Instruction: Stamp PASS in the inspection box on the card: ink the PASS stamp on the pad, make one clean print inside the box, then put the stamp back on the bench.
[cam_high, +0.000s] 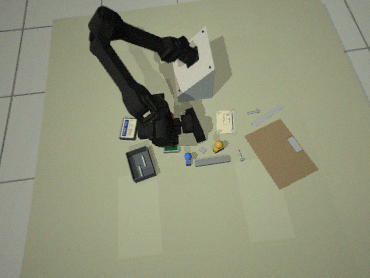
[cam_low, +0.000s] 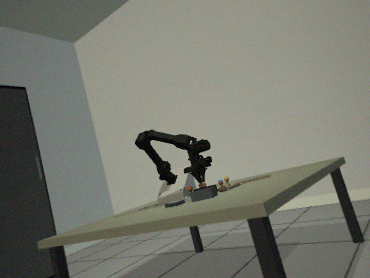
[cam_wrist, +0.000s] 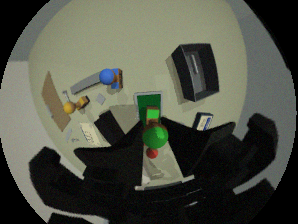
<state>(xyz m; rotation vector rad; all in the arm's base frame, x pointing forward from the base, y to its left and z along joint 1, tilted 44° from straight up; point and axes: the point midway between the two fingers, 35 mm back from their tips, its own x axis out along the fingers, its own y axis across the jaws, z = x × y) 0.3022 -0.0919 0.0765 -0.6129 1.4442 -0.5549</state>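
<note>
My gripper tip is now 10 mm past the green ink pad and 70 mm above it. Also, from my gripper tip: green-knobbed stamp 10 mm below; then red stamp 100 mm behind, 10 mm to the left, 50 mm below; then blue stamp 80 mm ahead, 60 mm to the left, 50 mm below.
</note>
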